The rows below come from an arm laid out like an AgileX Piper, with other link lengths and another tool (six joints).
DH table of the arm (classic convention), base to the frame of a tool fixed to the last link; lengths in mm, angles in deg. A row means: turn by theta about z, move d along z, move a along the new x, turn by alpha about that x. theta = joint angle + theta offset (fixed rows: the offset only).
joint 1: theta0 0  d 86.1  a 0  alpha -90
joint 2: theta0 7.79  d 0  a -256.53  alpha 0
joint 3: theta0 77.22  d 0  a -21.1  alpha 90
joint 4: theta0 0  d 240.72  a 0  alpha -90
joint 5: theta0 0  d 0  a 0  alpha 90
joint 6: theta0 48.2  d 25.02  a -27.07  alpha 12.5
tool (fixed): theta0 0  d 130.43  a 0  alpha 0
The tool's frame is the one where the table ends.
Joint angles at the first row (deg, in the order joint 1, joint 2, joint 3, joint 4, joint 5, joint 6):
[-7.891 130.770 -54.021 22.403 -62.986 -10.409]
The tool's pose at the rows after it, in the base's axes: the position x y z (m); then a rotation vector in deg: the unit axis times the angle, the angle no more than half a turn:
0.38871 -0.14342 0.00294 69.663 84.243 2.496
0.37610 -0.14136 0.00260 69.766 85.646 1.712
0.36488 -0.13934 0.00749 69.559 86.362 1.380
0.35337 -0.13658 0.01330 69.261 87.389 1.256
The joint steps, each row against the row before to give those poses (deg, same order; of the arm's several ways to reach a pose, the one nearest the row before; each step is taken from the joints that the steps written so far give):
[0.000 -0.367 2.567 -0.120 -1.247 0.001]
[0.000 -1.600 3.482 -0.245 -0.449 -0.001]
[0.000 -2.301 3.358 -0.320 -0.457 0.001]
[0.000 -2.742 3.535 -0.572 -0.009 -0.001]

